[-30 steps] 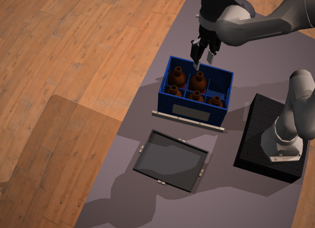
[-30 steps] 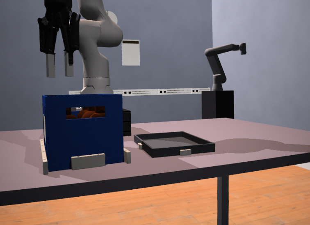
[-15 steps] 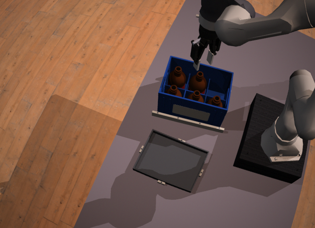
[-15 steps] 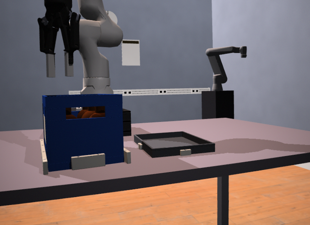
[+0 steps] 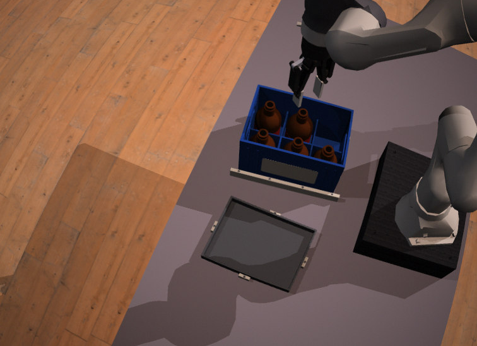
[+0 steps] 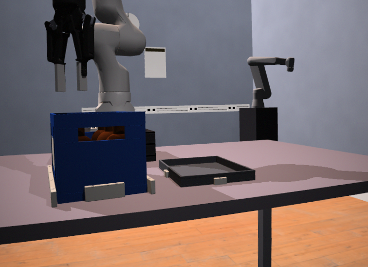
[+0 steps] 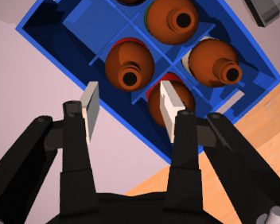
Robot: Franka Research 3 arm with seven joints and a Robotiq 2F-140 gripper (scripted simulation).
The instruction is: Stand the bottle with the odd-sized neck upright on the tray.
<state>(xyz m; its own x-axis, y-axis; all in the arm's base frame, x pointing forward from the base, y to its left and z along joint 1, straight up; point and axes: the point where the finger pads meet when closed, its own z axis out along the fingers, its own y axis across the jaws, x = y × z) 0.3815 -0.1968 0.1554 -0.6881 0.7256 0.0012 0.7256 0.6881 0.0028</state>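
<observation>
My hand is 50 mm to the right of the crate and 170 mm above it. Round my hand: bottle: 80 mm behind, 90 mm to the left, 170 mm below; then dark tray: 30 mm ahead, 330 mm to the left, 240 mm below.
</observation>
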